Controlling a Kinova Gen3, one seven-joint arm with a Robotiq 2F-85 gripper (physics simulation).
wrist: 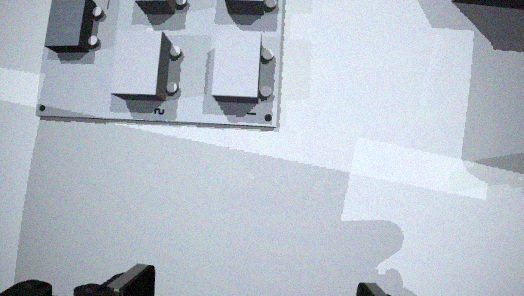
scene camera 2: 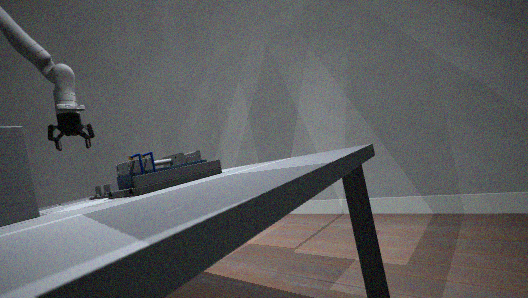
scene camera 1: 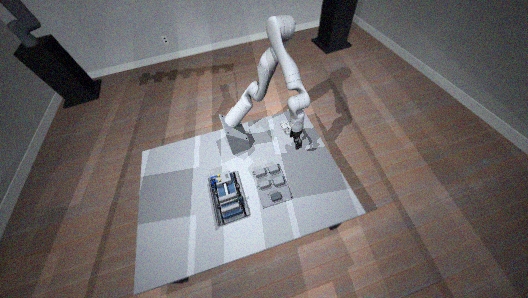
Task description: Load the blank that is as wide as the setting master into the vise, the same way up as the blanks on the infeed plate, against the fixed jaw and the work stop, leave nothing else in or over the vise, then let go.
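Frame: origin at the arm's base, x right, y back, z down, level; metres.
Where they show: gripper, between the fingertips: point(scene camera 2: 74, 149) point(scene camera 1: 294, 142); arm's base, origin of its link: point(scene camera 1: 230, 122).
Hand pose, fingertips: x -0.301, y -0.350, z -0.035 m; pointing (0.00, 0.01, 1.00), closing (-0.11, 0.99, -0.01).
Observation:
Each offset is from my fingertips to the top centre of the thing. "spot": to the spot under its first point. Level surfaces: height alone.
My gripper point(scene camera 1: 298, 146) point(scene camera 2: 74, 148) point(wrist: 257, 286) is open and empty, high above the table, off the near side of the infeed plate point(scene camera 1: 266, 202) point(wrist: 75, 95). In the wrist view a light blank @(dz +0.170, dx +0.146, dy -0.017 m) point(wrist: 236, 65) stands by mark 1 and another light blank @(dz +0.170, dx +0.152, dy -0.108 m) point(wrist: 137, 62) by mark 2, each beside round pins. Two more blanks @(spot: dz +0.185, dx +0.212, dy -0.096 m) point(wrist: 155, 6) @(spot: dz +0.185, dx +0.206, dy -0.008 m) point(wrist: 245, 6) are cut off by the top edge. A darker grey block @(dz +0.181, dx +0.206, dy -0.192 m) point(wrist: 65, 22) point(scene camera 1: 276, 196) stands apart on the plate. The vise @(dz +0.115, dx +0.473, dy -0.074 m) point(scene camera 1: 231, 206) point(scene camera 2: 175, 175) has a blue bed and cross bars; its contents are too small to tell.
The vise stands beside the plate, with blue and yellow parts @(spot: dz +0.194, dx +0.526, dy +0.072 m) point(scene camera 1: 214, 179) at one end. The arm's grey base mount point(scene camera 1: 239, 142) stands at the back of the table @(dz +0.214 m) point(scene camera 1: 165, 250). A dark block-like corner @(spot: dz +0.214, dx +0.204, dy +0.270 m) point(wrist: 495, 25) shows at the wrist view's upper right.

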